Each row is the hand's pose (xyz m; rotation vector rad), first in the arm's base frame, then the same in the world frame.
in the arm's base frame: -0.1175 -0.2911 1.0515 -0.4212 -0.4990 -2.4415
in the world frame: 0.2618 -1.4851 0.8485 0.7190 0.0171 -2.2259
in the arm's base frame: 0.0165 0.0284 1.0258 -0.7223 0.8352 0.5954
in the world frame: 0.2255 -1.2206 1.0707 -0.3856 -0.1191 0.7823
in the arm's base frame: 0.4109 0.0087 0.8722 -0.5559 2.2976 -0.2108
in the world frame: 0.6023 -1.1144 1.2330 -0.3930 1.4723 0.4415
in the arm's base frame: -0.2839 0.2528 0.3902 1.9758 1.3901 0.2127
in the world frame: 0.1995 -0.6505 0.6028 1.8643 1.2232 1.4939
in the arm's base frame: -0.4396 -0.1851 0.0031 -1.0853 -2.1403 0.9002
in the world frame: 0.4710 -0.7350 0.0690 -0.7733 -2.8944 -0.1472
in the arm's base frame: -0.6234 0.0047 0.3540 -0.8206 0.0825 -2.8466
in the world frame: 0.0786 -0.8313 0.2411 0.2426 0.6845 -2.3918
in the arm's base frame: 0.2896 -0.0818 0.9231 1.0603 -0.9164 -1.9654
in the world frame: 0.5295 -1.2222 1.1404 2.1855 -0.3515 -1.6858
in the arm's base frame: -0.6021 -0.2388 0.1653 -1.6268 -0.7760 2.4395
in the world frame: 0.2974 -0.8901 0.0314 -2.1006 -1.7916 1.4246
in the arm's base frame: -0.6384 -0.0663 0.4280 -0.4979 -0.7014 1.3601
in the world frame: 0.0651 -0.9341 0.2416 -0.3067 -1.7680 1.1290
